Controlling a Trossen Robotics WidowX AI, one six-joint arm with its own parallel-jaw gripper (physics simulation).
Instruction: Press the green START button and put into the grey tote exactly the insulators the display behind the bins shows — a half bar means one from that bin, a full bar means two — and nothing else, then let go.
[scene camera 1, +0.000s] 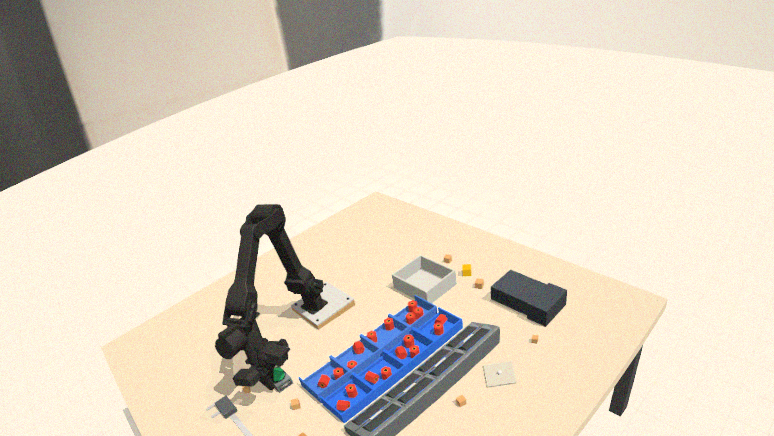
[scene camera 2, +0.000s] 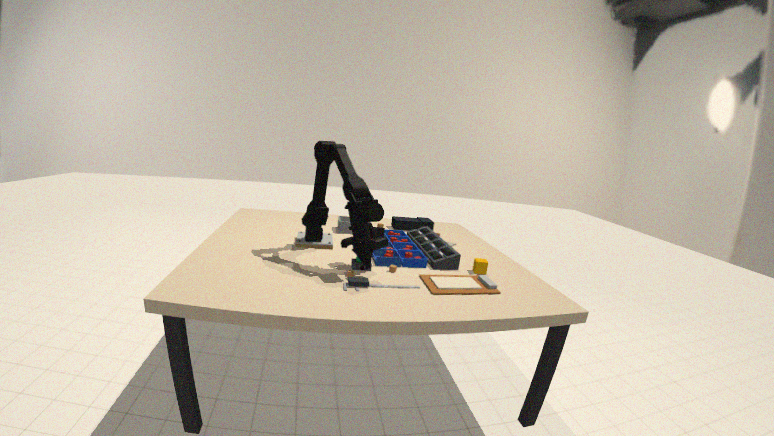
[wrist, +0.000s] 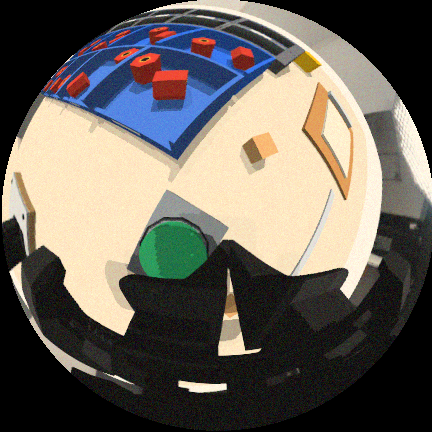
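Where they show: gripper, between the fingertips: (scene camera 1: 271, 389) (scene camera 2: 368, 268) (wrist: 226, 244); arm's base, origin of its link: (scene camera 1: 314, 305) (scene camera 2: 313, 239).
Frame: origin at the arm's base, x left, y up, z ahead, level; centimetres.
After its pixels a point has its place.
The green START button (scene camera 1: 278, 374) @(z 16.0, x -26.3, y 1.7 cm) (scene camera 2: 358, 259) @(z 13.5, x -27.7, y 1.3 cm) (wrist: 172, 250) @(z 15.5, x -26.1, y 1.8 cm) sits on a small grey box, partly hidden by the gripper. My gripper (scene camera 1: 270, 383) @(z 16.5, x -30.0, y -0.8 cm) (scene camera 2: 367, 266) @(z 16.5, x -30.0, y -0.8 cm) (wrist: 226, 244) @(z 16.5, x -30.0, y -0.8 cm) is shut and empty, low, with its fingertips right beside the button; contact is unclear. Blue bins (scene camera 1: 363, 361) (scene camera 2: 414, 263) (wrist: 135, 115) hold red insulators (scene camera 1: 351, 390) (wrist: 170, 85). The dark display (scene camera 1: 438, 401) @(z 52.7, x -6.5, y -2.1 cm) (scene camera 2: 449, 265) @(z 47.1, x -27.0, y -0.6 cm) (wrist: 290, 58) @(z 43.8, x -26.4, y 1.3 cm) stands behind them; its cells look dark with thin pale lines, and no bar levels can be read. The grey tote (scene camera 1: 410, 289) @(z 21.3, x 21.0, y 0.9 cm) (scene camera 2: 343, 223) @(z 15.2, x 21.6, y 2.3 cm) looks empty in scene camera 1.
A caliper-like tool (scene camera 1: 225, 406) @(z 11.7, x -42.5, y -0.3 cm) (scene camera 2: 357, 281) @(z 10.3, x -43.9, y -0.3 cm) lies near the gripper. Small wooden cubes (scene camera 1: 295, 404) @(z 26.0, x -29.3, y -0.5 cm) (wrist: 260, 148) @(z 24.6, x -28.7, y -0.3 cm) are scattered around. An orange-framed board (scene camera 2: 425, 284) @(z 32.6, x -41.8, y -2.0 cm) (wrist: 313, 117) @(z 37.7, x -34.7, y -1.6 cm) and a yellow cube (scene camera 2: 480, 265) @(z 57.4, x -32.0, y 1.0 cm) lie near the display's end. A black box (scene camera 1: 528, 296) @(z 54.8, x 33.6, y 2.9 cm) stands beyond the display.
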